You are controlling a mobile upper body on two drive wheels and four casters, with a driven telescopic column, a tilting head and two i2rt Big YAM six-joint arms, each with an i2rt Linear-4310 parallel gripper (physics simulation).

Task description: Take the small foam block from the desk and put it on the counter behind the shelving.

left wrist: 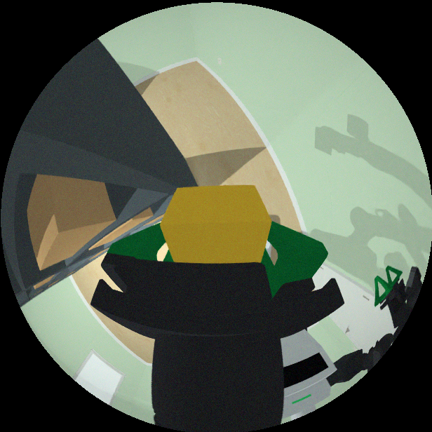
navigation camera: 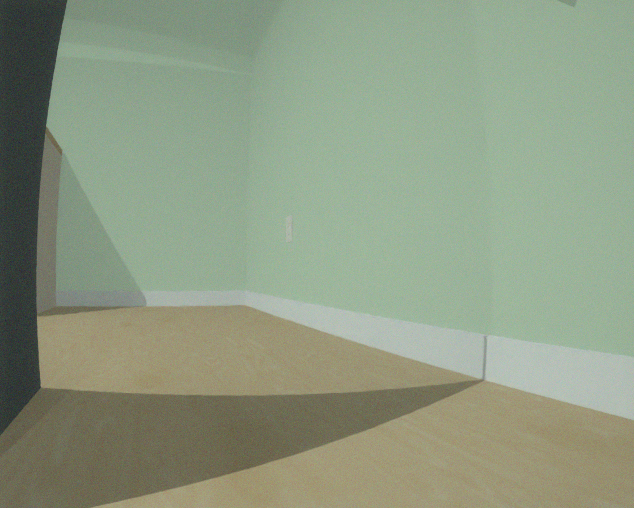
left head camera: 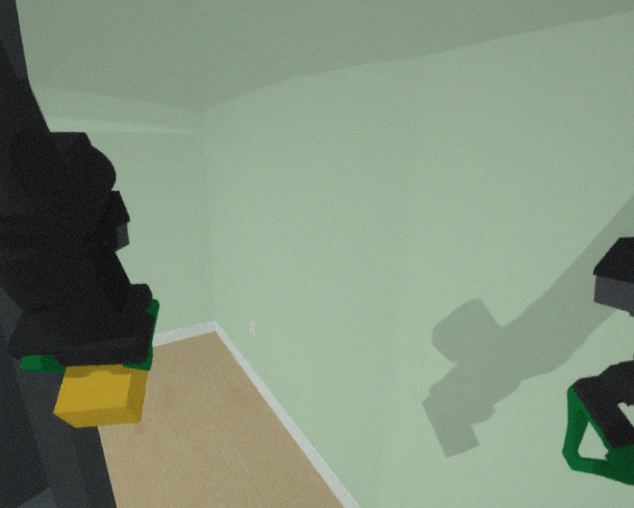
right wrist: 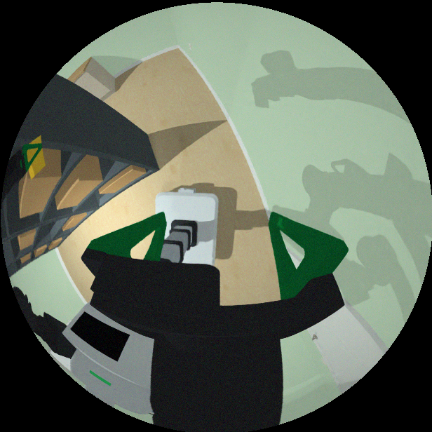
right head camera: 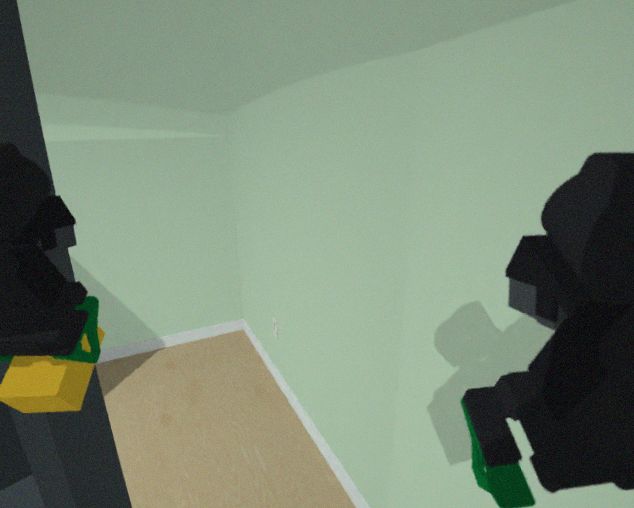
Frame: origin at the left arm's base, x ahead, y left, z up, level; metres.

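Seen in the pictures: left gripper, fingertip midpoint: [left head camera: 119,366] [right head camera: 71,358]; right gripper, fingertip midpoint: [left head camera: 615,450] [right head camera: 536,469].
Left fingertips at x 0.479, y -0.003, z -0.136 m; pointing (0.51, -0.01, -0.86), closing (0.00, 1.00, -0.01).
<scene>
A point is followed by its place in that frame.
My left gripper [left head camera: 87,366] [right head camera: 47,360] [left wrist: 216,217] is shut on the yellow foam block [left head camera: 95,394] @(z -0.122, x 0.417, y -0.007 m) [right head camera: 37,383] @(z -0.122, x 0.416, y -0.012 m) [left wrist: 215,212] [right wrist: 39,167], held up close beside the dark shelving [right head camera: 103,449] @(z -0.609, x 0.804, y 0.228 m) [left wrist: 100,100] [right wrist: 95,125] [navigation camera: 18,211] @(z -1.128, x 0.843, y 0.246 m). My right gripper [left head camera: 603,463] @(z -0.145, x 0.330, y -0.451 m) [right head camera: 497,478] [right wrist: 217,217] is open and empty, over the robot's base near the right-hand wall. Behind the shelving, a pale counter with a wooden top [right wrist: 97,82] [navigation camera: 47,227] @(z -1.006, x 2.126, y 1.226 m) shows in part; its top is largely hidden. I cannot tell the desk for certain.
Brown boxes [left wrist: 75,200] [right wrist: 77,185] stand in the shelving. A strip of wooden floor [left head camera: 211,423] @(z -1.436, x 1.810, y 0.179 m) [navigation camera: 211,349] @(z -1.435, x 1.416, y 0.095 m) runs between the shelving and the green wall [left head camera: 317,211] @(z -0.188, x 1.524, y -0.346 m) [navigation camera: 370,185] @(z -0.968, x 1.517, y -0.350 m). A white surface [left wrist: 357,315] [right wrist: 350,345] stands along the wall.
</scene>
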